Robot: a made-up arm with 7 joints.
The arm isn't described. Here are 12 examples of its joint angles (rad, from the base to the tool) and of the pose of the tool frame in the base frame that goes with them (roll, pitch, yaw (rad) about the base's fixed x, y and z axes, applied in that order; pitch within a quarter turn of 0, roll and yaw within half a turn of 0; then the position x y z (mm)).
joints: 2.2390 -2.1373 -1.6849 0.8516 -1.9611 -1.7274 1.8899
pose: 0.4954 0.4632 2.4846 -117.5 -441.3 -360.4
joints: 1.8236 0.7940 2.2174 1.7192 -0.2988 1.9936 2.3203
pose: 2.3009 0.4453 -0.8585 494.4 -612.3 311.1
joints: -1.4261 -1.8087 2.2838 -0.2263 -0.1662 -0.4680 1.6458
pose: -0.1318 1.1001 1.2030 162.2 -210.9 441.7
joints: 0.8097 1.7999 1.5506 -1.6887 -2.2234 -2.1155 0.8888
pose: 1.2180 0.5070 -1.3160 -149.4 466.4 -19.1
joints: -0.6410 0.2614 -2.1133 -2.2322 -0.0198 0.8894 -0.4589
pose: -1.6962 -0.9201 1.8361 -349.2 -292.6 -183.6
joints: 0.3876 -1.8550 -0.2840 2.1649 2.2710 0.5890 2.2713
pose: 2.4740 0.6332 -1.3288 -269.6 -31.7 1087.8
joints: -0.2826 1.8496 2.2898 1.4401 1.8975 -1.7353 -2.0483
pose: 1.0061 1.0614 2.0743 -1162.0 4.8 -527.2
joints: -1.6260 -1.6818 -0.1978 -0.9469 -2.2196 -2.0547 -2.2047
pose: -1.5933 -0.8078 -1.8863 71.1 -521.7 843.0
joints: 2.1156 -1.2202 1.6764 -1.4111 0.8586 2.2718 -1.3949
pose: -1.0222 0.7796 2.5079 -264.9 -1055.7 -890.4
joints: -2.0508 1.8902 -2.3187 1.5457 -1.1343 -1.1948 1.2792
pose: -2.4393 -0.4514 2.5677 14.9 421.1 351.8
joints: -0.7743 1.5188 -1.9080 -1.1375 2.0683 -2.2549 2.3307
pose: 1.1907 -0.5115 1.5914 -890.3 -888.4 -11.0
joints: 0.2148 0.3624 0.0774 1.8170 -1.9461 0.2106 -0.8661
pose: 2.6874 -1.2046 1.6173 366.4 -433.7 232.2
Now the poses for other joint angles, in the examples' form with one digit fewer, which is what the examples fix.
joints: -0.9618 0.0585 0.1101 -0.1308 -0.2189 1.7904 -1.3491
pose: 1.538 -0.589 0.458 -535 -651 912
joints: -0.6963 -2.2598 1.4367 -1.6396 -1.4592 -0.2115 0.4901
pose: 2.700 0.250 0.289 31 -643 963
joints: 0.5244 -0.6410 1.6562 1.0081 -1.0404 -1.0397 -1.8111
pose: 0.192 0.830 0.965 -522 -144 -38
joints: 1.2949 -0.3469 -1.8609 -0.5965 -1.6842 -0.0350 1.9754
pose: -2.632 -0.499 -1.996 -767 -123 -247
